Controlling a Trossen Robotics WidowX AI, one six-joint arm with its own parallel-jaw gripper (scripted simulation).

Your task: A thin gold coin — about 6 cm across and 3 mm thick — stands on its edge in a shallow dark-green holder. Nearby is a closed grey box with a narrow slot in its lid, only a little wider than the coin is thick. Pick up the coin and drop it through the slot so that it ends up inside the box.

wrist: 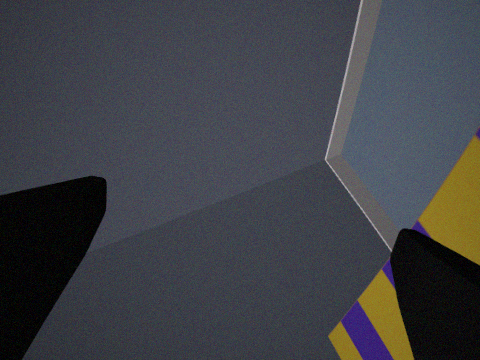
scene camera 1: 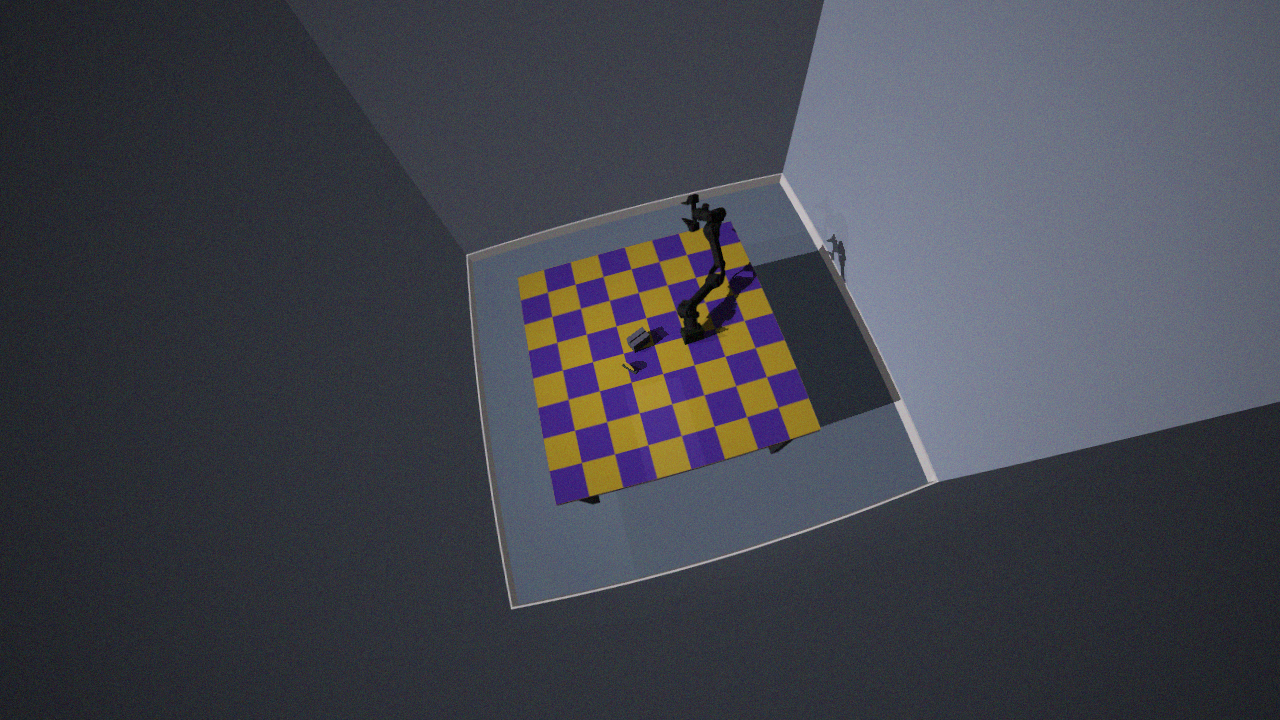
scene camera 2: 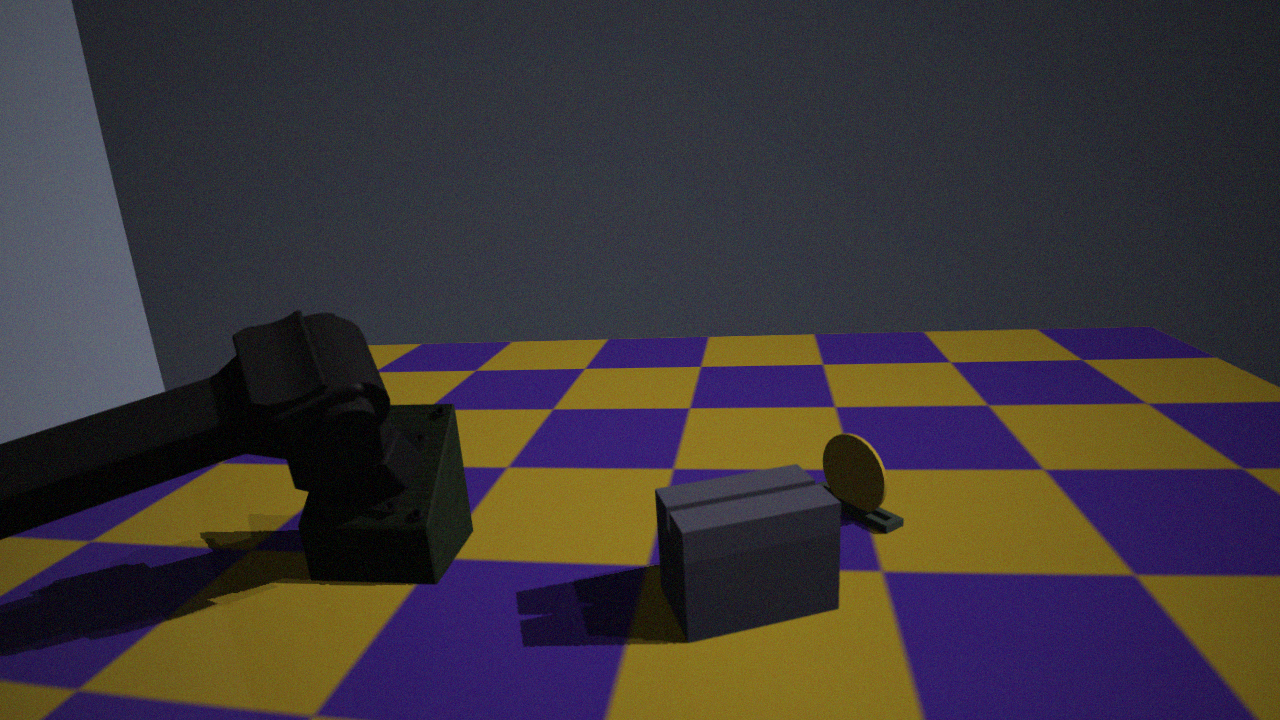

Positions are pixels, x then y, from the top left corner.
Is my gripper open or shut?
Open.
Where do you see a gold coin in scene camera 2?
854,471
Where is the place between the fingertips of my gripper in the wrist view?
At 252,220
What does my gripper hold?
Nothing.
